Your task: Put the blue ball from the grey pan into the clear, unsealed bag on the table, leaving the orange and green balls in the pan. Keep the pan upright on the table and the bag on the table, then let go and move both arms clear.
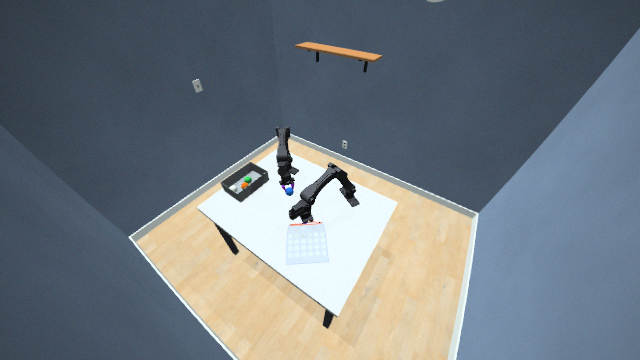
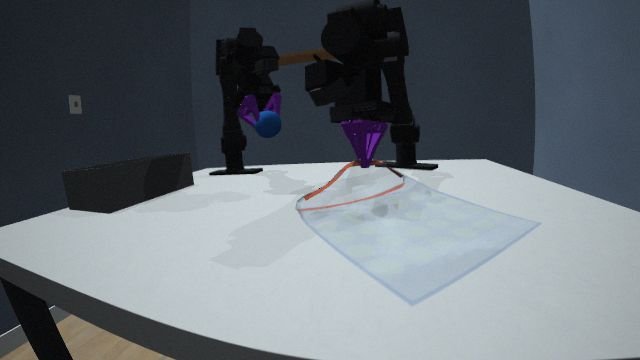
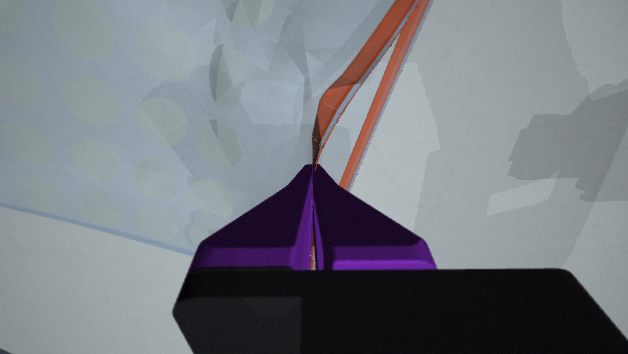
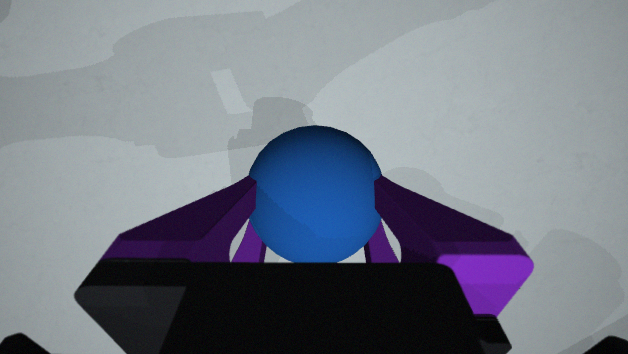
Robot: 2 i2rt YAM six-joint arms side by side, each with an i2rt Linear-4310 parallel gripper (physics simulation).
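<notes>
The blue ball [image 1: 289, 191] [image 2: 268, 124] [image 4: 315, 200] is between the fingers of my right gripper [image 2: 266, 117] [image 4: 315, 176], raised above the table between pan and bag. The clear bag [image 1: 307, 245] [image 2: 425, 240] [image 3: 125, 125] lies mostly flat, its orange-rimmed mouth raised slightly at the edge. My left gripper [image 1: 306, 221] [image 2: 365, 164] [image 3: 312, 176] is shut on that rim, low over the table. The mouth stands partly open toward the pan side. The grey pan [image 1: 255, 188] [image 2: 125, 185] is upright at the left, with the green ball [image 1: 247, 179] and orange ball [image 1: 244, 185] inside.
A white ball [image 1: 233, 188] is also in the pan. The white table [image 1: 350, 240] [image 2: 200, 280] carries both arm bases at its back. An orange-brown shelf [image 1: 340, 51] is on the wall behind. The left arm stands beside the right arm, nearer the bag.
</notes>
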